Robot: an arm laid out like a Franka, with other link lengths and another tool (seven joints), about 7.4 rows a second.
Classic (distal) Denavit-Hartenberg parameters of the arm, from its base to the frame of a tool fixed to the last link. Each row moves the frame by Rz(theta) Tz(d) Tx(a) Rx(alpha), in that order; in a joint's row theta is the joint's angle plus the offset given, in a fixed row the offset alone. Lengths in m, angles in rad.
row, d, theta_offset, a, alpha
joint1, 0.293, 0, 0, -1.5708
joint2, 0, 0, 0, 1.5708
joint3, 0.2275, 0, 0.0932, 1.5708
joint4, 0, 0, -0.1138, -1.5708
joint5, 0.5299, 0, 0, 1.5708
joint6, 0, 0, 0.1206, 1.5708
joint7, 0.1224, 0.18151, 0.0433, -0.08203
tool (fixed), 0.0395, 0, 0, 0
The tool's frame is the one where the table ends.
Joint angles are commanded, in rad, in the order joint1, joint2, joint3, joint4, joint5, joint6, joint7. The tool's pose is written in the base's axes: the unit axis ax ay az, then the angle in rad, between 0 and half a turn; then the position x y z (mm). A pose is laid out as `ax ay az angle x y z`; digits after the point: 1 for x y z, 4 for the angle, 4 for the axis.
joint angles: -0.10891, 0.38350, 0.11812, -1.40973, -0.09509, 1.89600, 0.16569
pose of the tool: 0.9854 -0.1630 0.0495 3.0322 889.9 -28.1 321.7
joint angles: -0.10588, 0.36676, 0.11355, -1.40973, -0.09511, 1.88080, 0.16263
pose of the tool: 0.9854 -0.1625 0.0505 3.0284 887.2 -29.1 333.8
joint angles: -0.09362, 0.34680, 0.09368, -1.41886, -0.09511, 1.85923, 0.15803
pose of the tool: 0.9855 -0.1633 0.0454 3.0168 881.8 -34.2 340.7
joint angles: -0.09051, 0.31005, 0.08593, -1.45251, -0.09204, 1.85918, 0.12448
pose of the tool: 0.9878 -0.1486 0.0471 3.0125 875.9 -35.2 348.6
